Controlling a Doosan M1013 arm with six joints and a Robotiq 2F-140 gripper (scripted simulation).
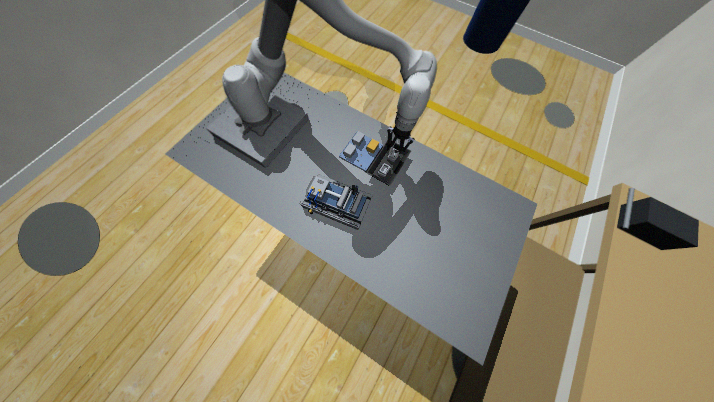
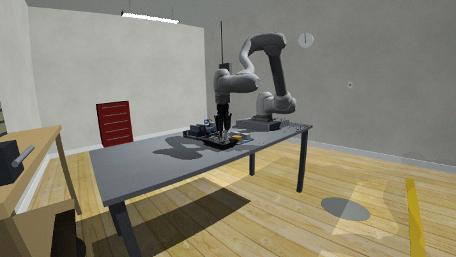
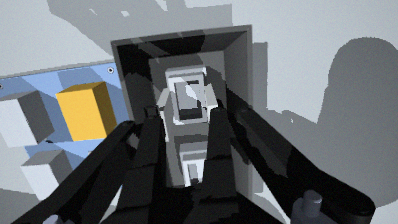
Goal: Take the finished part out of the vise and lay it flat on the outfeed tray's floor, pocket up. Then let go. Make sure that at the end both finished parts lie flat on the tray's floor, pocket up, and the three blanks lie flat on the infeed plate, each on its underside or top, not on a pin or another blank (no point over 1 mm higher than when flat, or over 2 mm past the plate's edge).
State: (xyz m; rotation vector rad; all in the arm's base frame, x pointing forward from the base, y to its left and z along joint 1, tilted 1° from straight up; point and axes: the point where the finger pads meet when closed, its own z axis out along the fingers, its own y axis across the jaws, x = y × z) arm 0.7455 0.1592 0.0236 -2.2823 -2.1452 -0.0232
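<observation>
The brass block lies 12 cm behind my hand and 5 cm below it. Round my hand: blue fixture plate (17 cm behind, 7 cm below, 4 cm to the right); then grey block (22 cm behind, 8 cm to the right, 5 cm below).
</observation>
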